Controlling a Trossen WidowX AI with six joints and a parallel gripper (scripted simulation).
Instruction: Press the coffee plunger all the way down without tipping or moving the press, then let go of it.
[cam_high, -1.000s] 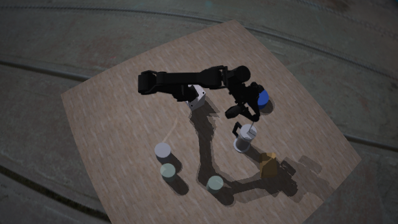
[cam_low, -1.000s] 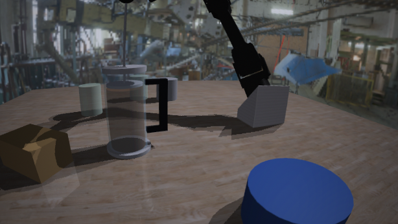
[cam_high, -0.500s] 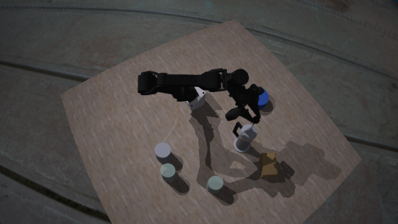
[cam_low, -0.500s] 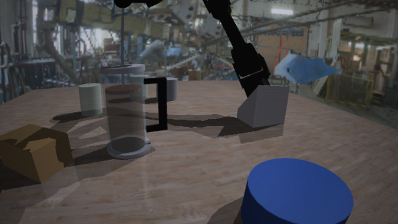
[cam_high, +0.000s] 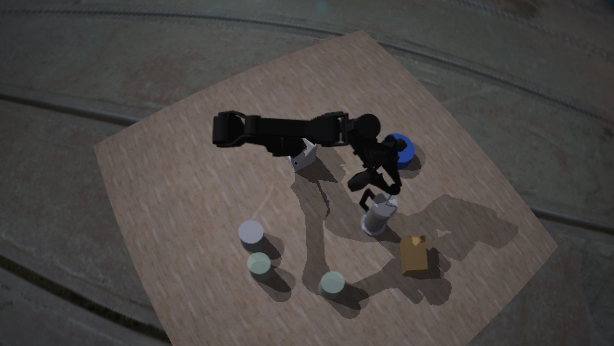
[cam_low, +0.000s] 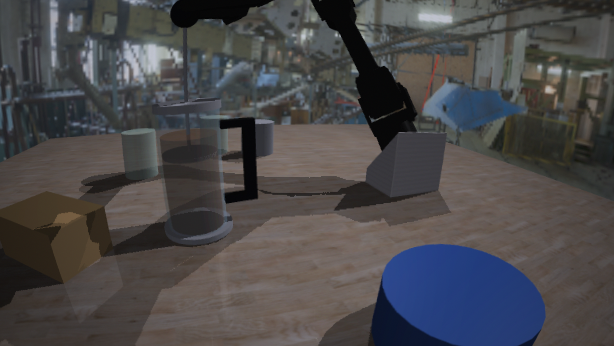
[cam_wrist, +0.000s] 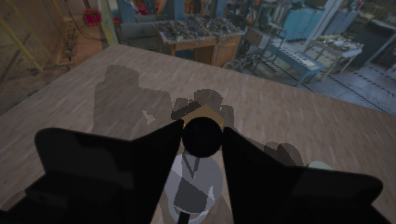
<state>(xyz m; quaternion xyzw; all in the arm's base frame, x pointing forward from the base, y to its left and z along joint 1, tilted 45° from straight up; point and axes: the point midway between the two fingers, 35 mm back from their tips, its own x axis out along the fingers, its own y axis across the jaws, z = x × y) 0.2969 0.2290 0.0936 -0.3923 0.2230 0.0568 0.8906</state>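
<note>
Right now my gripper tip is 12 cm above the coffee press, 3 cm past it and 1 cm to the left of it. From my gripper tip the other things lie so: blue round block (22 cm below, 21 cm to the left, 20 cm behind); then brown box (21 cm below, 14 cm ahead, 4 cm to the left).
</note>
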